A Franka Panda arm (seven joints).
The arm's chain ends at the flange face. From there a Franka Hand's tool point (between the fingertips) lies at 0.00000 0.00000 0.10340 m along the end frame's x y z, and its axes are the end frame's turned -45 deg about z.
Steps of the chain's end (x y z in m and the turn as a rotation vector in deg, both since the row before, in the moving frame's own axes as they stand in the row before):
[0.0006, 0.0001, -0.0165, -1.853, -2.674, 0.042]
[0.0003, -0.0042, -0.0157, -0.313, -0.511, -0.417]
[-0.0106, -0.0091, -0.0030, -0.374, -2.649, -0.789]
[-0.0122, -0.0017, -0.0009, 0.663, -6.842, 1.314]
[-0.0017, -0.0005, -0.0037, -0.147, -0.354, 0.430]
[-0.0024, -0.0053, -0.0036, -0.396, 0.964, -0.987]
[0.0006, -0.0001, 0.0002, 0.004, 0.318, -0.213]
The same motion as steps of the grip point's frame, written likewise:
[-0.0054, -0.0006, -0.0167, 0.581, -3.201, 0.042]
[0.0021, -0.0030, -0.0157, 0.140, -0.583, -0.417]
[-0.0049, -0.0168, -0.0031, 1.609, -2.138, -0.789]
[-0.0152, -0.0195, -0.0016, 5.307, -4.369, 1.314]
[-0.0015, -0.0018, -0.0037, 0.146, -0.354, 0.430]
[0.0028, -0.0037, -0.0036, -0.962, 0.402, -0.987]
[0.0009, 0.0008, 0.0002, -0.222, 0.228, -0.213]

